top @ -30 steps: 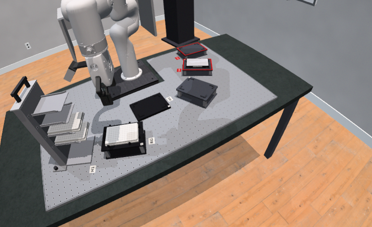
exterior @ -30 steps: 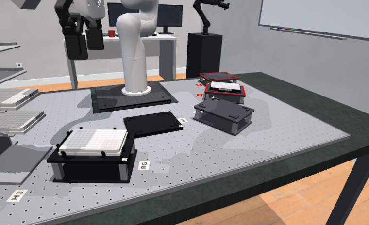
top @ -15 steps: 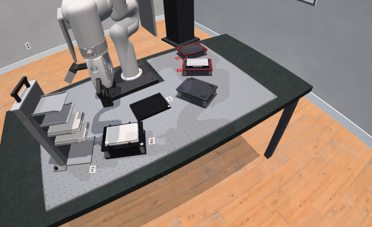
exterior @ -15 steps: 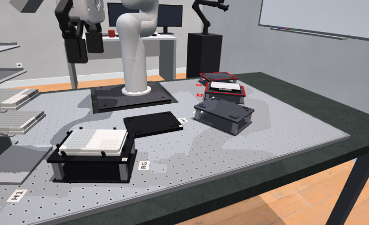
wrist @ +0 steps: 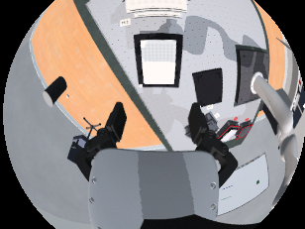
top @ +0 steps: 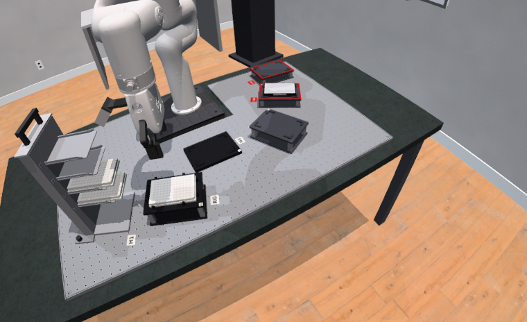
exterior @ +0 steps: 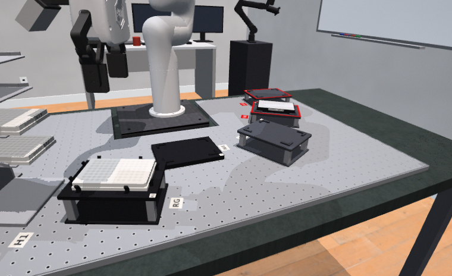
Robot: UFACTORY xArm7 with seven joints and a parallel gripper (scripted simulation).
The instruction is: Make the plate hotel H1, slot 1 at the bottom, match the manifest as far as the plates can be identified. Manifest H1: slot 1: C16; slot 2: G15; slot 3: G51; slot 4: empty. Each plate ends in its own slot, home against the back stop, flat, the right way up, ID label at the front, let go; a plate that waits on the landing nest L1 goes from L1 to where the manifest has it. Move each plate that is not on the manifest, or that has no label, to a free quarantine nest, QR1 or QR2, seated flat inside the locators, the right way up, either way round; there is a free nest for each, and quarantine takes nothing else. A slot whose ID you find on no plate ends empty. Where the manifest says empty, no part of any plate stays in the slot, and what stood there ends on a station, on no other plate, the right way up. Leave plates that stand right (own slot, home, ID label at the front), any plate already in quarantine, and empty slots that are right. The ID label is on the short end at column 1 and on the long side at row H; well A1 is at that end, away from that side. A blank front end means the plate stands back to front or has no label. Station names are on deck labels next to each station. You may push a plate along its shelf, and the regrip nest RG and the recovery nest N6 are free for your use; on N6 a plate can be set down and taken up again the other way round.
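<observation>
Right now the black regrip nest RG is 1 cm behind my hand, 1 cm to the right of it and 19 cm below it. Round my hand: deck label H1 (1 cm ahead, 18 cm to the right, 24 cm below); RG deck label (5 cm ahead, 8 cm to the left, 24 cm below); plate hotel H1 (14 cm behind, 24 cm to the right, 8 cm below).
</observation>
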